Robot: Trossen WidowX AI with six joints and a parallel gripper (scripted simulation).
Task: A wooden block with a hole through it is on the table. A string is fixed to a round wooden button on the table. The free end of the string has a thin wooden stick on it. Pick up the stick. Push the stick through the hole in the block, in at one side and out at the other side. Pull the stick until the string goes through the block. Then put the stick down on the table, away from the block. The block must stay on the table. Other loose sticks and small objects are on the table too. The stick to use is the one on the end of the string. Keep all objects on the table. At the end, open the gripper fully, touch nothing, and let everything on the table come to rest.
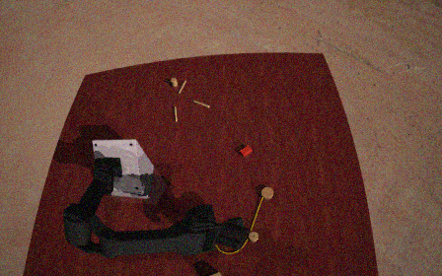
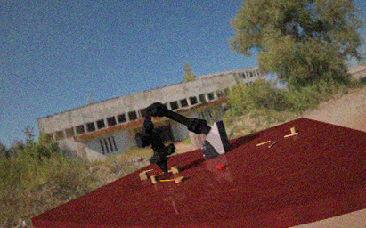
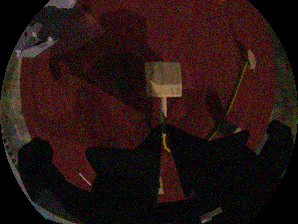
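The thin wooden stick lies 1 cm to the left of my gripper tip. The rest, counted from my gripper tip: red cube (32 cm to the left, 8 cm ahead, 1 cm below); then round wooden button (16 cm to the left, 16 cm ahead, 1 cm below).
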